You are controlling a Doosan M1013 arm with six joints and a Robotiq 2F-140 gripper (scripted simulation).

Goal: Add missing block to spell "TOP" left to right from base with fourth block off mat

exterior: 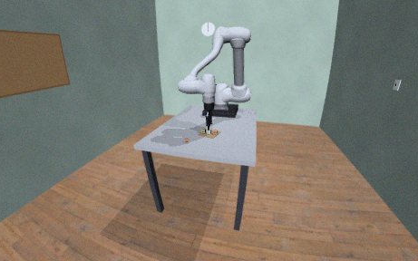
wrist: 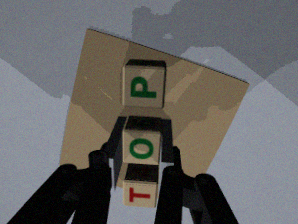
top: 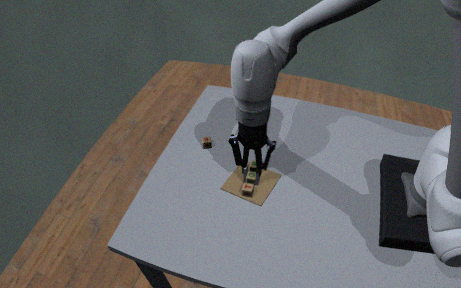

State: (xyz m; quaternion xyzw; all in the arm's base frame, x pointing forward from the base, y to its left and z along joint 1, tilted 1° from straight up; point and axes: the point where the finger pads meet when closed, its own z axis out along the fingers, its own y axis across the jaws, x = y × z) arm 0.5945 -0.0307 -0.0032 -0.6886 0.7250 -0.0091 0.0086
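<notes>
Right now my hand is 4 cm above the tan mat.
</notes>
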